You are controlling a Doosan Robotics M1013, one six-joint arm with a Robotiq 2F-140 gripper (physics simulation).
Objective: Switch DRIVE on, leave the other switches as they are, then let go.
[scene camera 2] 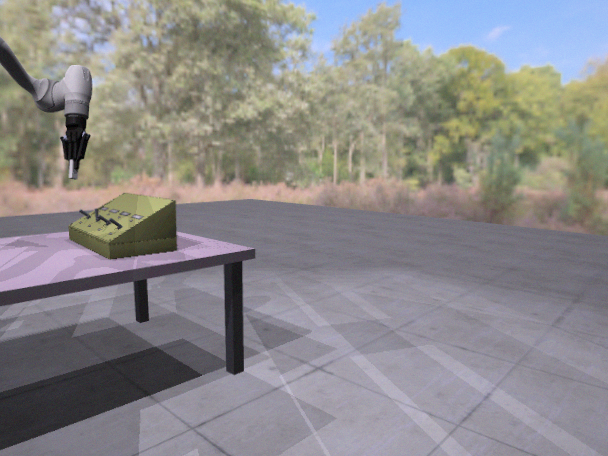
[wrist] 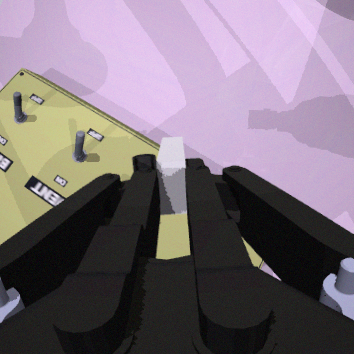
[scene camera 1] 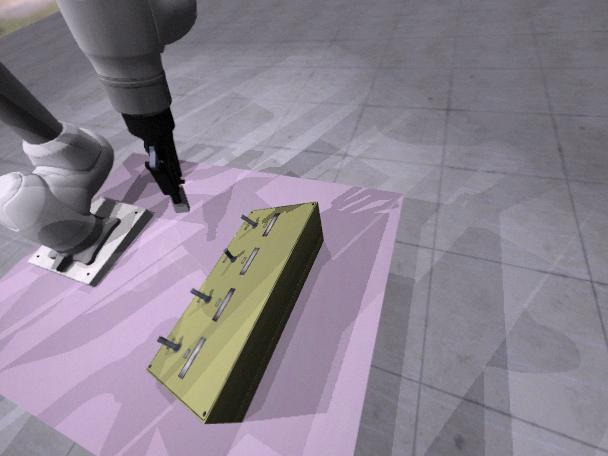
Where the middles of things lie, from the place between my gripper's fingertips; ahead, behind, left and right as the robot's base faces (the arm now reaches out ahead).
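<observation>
Olive switch box [scene camera 1: 223, 344] in sight: 180 mm below my hand, 140 mm ahead, 100 mm to the right.
</observation>
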